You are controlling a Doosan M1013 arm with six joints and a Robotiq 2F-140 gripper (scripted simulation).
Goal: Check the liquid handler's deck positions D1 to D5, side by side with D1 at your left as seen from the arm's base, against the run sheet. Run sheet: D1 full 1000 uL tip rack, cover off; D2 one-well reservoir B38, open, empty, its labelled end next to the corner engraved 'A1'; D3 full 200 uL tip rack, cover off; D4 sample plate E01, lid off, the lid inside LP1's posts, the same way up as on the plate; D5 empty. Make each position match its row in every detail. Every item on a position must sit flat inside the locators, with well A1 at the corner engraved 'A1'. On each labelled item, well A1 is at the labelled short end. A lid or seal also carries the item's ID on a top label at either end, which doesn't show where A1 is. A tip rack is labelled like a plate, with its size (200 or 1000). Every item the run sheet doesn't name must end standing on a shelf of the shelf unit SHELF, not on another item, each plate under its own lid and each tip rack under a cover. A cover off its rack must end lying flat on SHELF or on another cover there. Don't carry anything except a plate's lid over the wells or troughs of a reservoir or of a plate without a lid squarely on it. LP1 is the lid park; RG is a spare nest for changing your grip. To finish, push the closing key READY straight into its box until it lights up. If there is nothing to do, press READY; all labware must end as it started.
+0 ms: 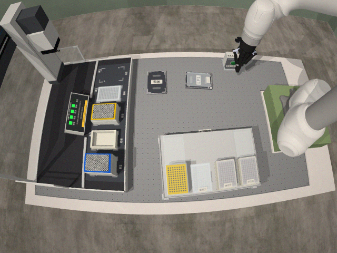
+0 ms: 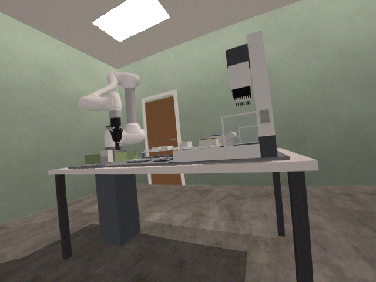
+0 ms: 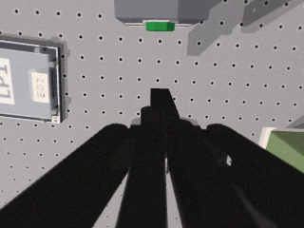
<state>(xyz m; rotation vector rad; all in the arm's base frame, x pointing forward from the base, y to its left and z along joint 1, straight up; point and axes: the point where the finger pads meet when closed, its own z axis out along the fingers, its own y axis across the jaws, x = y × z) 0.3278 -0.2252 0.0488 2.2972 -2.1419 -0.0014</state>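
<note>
Right now the ready box is 80 mm to the right of my hand, 70 mm below it and 10 mm ahead of it. The rest, counted from my hand: clear lid 540 mm to the left, 220 mm ahead, 60 mm below; shelf 470 mm to the left, 170 mm ahead, 80 mm below; dark spare nest 430 mm ahead, 130 mm below, 30 mm to the left.
</note>
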